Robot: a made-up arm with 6 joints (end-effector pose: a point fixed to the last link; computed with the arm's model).
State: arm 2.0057 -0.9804 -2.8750 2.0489 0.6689 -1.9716
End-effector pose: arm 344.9 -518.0 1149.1 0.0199 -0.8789 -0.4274 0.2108
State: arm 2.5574 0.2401 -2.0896 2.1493 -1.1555 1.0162
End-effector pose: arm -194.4 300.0 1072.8 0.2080 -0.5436 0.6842 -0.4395
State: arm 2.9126 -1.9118 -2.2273 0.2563 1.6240 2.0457
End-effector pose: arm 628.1 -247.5 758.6 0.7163 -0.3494 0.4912 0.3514
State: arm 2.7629 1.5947 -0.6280 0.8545 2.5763 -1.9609
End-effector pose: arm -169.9 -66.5 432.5 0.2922 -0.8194 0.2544 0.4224
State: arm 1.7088 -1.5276 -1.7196 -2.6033 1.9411 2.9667
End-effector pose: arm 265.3 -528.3 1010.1 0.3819 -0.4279 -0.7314 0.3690
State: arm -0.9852 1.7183 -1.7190 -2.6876 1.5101 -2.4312
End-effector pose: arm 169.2 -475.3 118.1 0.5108 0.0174 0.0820 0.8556
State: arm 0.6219 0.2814 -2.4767 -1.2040 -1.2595 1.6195
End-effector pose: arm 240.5 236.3 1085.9 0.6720 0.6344 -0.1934 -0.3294
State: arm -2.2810 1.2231 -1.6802 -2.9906 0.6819 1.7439
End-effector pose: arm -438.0 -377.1 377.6 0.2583 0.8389 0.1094 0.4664
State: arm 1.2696 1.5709 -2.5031 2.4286 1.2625 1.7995
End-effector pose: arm 293.4 650.4 464.8 0.1087 0.7573 -0.6202 -0.1734
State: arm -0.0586 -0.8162 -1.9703 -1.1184 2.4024 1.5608
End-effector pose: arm -69.5 -126.8 1110.6 0.5790 0.1436 -0.3454 0.7244
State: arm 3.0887 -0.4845 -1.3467 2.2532 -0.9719 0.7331
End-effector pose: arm -84.9 124.7 1074.5 0.4294 -0.7278 0.4162 -0.3355
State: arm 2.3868 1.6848 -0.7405 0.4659 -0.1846 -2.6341
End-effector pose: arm -115.2 158.9 167.6 0.1840 0.2245 -0.2254 0.9300
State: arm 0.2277 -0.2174 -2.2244 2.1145 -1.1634 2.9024
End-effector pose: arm 117.6 -198.8 1172.2 0.0481 0.3131 0.6692 0.6722
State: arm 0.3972 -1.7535 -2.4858 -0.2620 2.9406 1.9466
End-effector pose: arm -458.7 -206.1 766.1 0.1349 -0.0424 0.6086 -0.7808
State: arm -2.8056 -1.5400 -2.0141 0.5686 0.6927 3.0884
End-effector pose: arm 630.1 167.7 1013.5 0.0630 -0.7698 0.0309 0.6345
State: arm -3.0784 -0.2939 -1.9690 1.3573 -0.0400 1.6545
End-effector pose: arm -101.0 48.3 1320.4 0.3617 -0.8165 0.3309 0.3048
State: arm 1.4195 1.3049 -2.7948 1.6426 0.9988 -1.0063
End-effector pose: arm 145.7 711.2 677.6 0.9756 0.1193 0.0347 -0.1808
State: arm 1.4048 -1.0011 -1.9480 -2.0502 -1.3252 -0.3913
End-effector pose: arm -61.3 -249.8 1070.4 0.4914 -0.7118 0.4942 -0.0878
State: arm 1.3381 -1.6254 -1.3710 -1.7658 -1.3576 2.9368
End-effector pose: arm -102.8 -320.3 812.0 0.8850 0.4620 -0.0265 -0.0517
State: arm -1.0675 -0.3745 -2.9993 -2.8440 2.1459 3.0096
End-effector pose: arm -256.6 150.5 1245.3 0.3221 -0.7596 0.2911 -0.4843
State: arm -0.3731 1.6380 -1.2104 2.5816 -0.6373 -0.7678
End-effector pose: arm 177.0 -213.8 305.1 0.5239 0.7236 -0.2394 0.3802
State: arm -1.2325 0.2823 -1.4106 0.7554 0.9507 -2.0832
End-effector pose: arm 200.4 -554.9 857.6 0.4100 -0.3943 -0.4798 -0.6680
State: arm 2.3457 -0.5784 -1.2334 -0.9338 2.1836 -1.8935
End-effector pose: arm 17.2 166.6 977.6 0.1448 0.0904 -0.7291 0.6628
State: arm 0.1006 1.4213 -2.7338 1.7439 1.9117 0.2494
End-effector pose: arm 669.4 97.8 627.9 0.7558 -0.2821 0.5041 -0.3083
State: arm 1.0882 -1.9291 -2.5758 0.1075 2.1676 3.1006
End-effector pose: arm -331.7 -580.4 705.3 0.4903 -0.1488 0.8483 -0.1338
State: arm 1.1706 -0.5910 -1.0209 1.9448 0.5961 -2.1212
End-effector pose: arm 199.7 136.8 1056.7 0.7115 0.4673 -0.2906 -0.4371
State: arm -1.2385 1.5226 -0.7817 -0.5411 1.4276 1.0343
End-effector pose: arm 37.2 -154.7 380.8 0.1207 -0.8523 0.4883 0.1431
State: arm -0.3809 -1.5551 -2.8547 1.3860 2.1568 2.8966
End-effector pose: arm -573.1 332.3 690.4 0.3737 0.0203 0.4097 -0.8319
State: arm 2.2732 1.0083 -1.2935 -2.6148 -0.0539 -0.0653
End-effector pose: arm -229.4 307.3 439.6 0.0261 0.6573 -0.3172 0.6832
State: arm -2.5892 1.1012 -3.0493 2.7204 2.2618 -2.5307
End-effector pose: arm -461.2 -295.9 1019.7 0.1012 0.0442 0.9856 0.1280
